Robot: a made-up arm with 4 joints.
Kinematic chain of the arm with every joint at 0, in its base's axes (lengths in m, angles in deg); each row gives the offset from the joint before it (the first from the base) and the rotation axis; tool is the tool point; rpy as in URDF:
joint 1: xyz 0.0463 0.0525 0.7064 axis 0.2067 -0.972 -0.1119
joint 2: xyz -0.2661 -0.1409 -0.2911 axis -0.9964 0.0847 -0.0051
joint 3: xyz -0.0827 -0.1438 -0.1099 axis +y
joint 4: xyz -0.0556 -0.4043 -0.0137 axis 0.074 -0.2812 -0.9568
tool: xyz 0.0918 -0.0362 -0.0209 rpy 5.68 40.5 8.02
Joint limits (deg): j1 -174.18..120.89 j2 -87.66..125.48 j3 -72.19..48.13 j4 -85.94..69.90
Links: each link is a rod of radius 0.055 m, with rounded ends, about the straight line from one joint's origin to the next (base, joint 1, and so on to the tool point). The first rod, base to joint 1, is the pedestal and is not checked.
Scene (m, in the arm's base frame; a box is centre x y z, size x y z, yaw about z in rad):
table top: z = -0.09
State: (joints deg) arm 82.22 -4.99 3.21 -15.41
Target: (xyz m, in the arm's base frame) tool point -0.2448 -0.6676 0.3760
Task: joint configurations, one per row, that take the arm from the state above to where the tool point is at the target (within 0.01 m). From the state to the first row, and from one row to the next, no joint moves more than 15 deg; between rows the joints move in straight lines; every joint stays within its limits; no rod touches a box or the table.
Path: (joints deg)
1: 67.66 -0.30 5.81 -13.51
2: 53.10 4.39 8.42 -11.61
3: 38.54 9.08 11.02 -9.71
4: 23.98 13.77 13.63 -7.81
5: 9.42 18.46 16.23 -5.91

